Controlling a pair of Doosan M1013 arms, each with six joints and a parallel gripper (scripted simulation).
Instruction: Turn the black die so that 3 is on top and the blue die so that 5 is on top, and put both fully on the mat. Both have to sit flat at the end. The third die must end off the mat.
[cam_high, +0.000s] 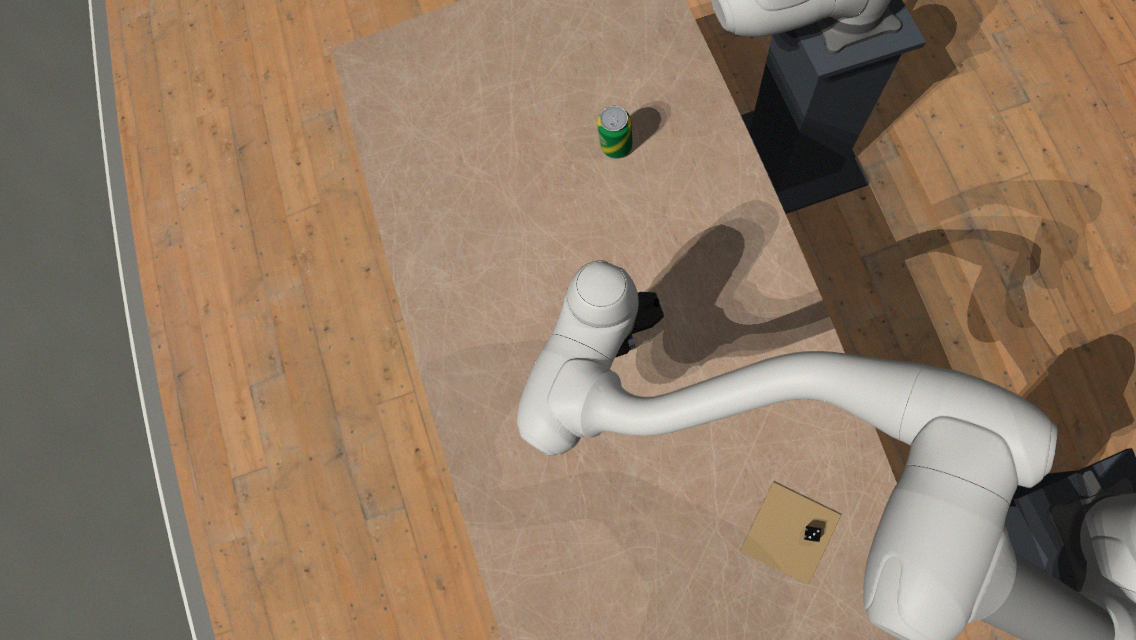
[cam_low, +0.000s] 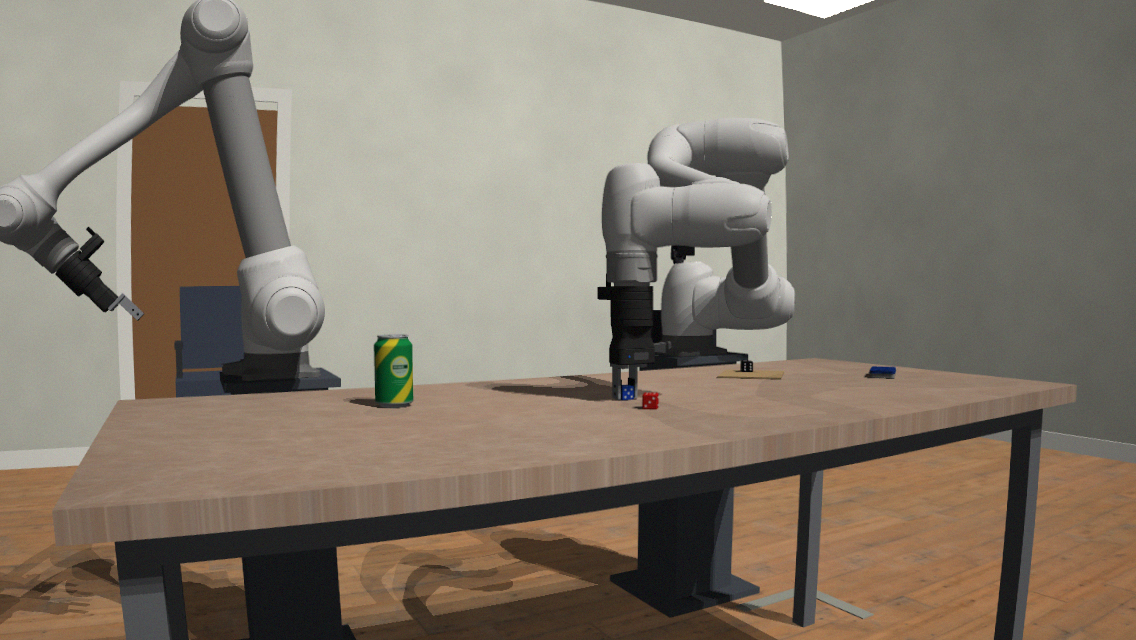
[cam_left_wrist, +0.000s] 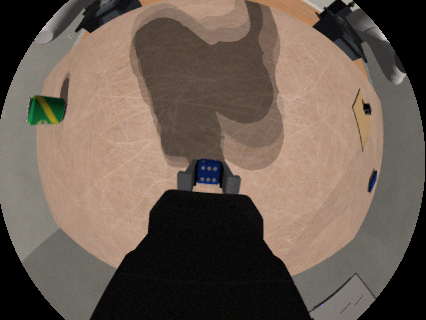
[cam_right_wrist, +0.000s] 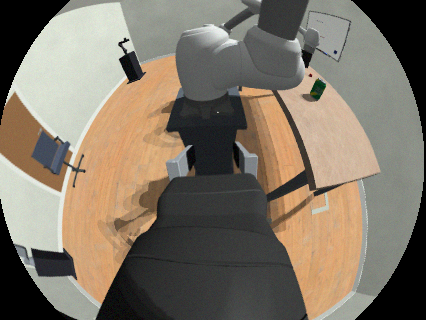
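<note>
The blue die is 1 cm below my left hand. The rest, counted from my left hand: black die 19 cm behind, 46 cm to the left; red die 11 cm ahead, 2 cm to the right, 1 cm below; tan mat 16 cm behind, 44 cm to the left, 2 cm below.
</note>
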